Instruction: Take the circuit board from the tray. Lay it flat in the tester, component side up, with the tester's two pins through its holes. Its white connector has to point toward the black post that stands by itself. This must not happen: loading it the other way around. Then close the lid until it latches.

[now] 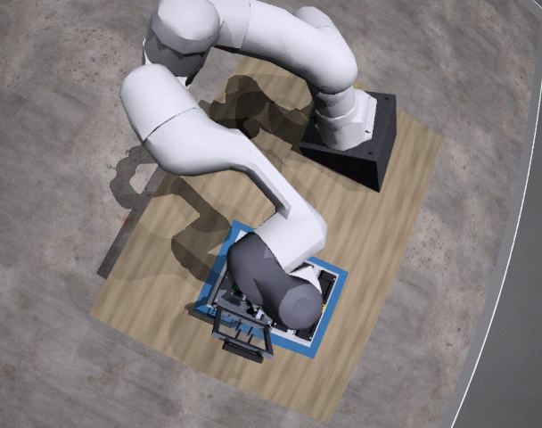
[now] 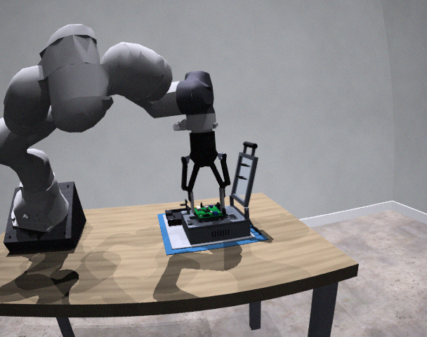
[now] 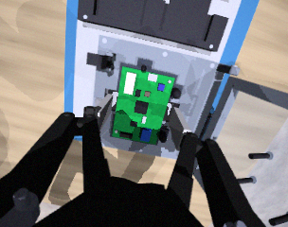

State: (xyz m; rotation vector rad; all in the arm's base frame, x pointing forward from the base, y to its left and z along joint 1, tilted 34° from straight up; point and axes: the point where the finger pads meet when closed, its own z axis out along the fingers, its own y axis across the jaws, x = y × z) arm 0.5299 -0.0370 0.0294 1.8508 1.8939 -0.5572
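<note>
My gripper is now 3 cm above the green circuit board. Round my hand: tester lid: 12 cm ahead, 8 cm above; then tester: 4 cm to the left, 3 cm ahead, 1 cm above.
</note>
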